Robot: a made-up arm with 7 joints.
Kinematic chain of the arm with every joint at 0, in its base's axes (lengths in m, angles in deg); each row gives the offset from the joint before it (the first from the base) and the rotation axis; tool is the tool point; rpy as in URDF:
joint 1: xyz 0 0 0.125 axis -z
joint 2: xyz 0 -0.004 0.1 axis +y
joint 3: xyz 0 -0.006 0.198 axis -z
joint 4: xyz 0 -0.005 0.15 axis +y
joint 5: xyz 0 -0.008 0.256 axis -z
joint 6: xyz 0 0 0.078 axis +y
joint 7: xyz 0 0 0.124 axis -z
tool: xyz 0 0 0 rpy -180 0 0
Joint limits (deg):
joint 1: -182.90..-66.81
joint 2: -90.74..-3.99
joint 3: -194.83..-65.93
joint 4: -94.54..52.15
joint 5: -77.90..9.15
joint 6: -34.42..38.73
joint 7: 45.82..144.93
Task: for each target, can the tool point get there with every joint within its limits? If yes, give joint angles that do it. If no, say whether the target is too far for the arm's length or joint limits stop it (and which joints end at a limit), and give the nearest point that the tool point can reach.
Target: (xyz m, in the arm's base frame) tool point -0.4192 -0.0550 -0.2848
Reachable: no: joint limits stop it (at a limit: joint 1, joint 2, joint 4, joint 6) | nearest point -0.4178 -0.4161 -0.0944 | short by 0.408 m
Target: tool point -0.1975 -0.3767 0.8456
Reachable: yes | joints -81.39 -12.77 -147.80 38.06 -50.35 13.82 91.32
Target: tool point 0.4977 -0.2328 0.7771
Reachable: yes | joints -134.44 -51.58 -114.48 -22.64 -18.12 -21.35 86.75
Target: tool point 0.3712 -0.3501 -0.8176
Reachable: no: too far | nearest point 0.3974 -0.3748 -0.1701 | short by 0.648 m
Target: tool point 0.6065 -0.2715 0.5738
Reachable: yes | joints -127.49 -65.66 -98.94 -40.05 -27.77 -15.45 99.36
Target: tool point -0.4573 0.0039 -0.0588
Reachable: no: joint limits stop it (at a limit: joint 1, joint 2, joint 4, joint 6) | nearest point -0.5055 -0.3799 0.0061 | short by 0.392 m
